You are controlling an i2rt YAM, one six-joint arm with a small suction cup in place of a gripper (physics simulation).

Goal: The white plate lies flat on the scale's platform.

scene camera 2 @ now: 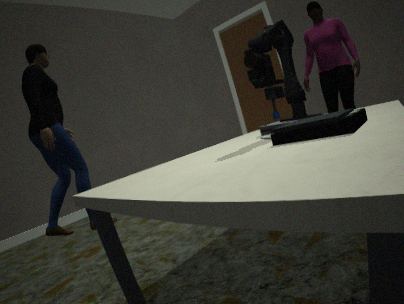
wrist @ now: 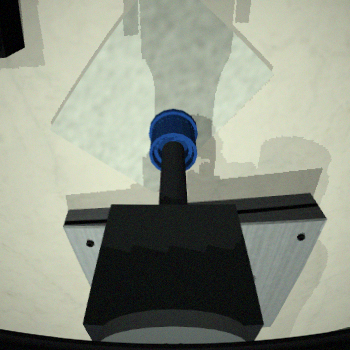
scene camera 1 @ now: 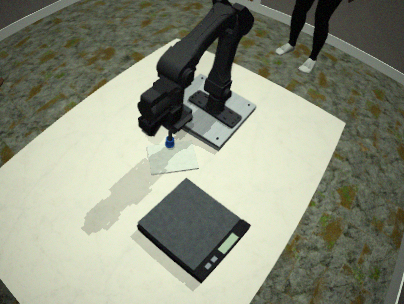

Scene:
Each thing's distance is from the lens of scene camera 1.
black scale (scene camera 1: pixel 193 229): 80 cm

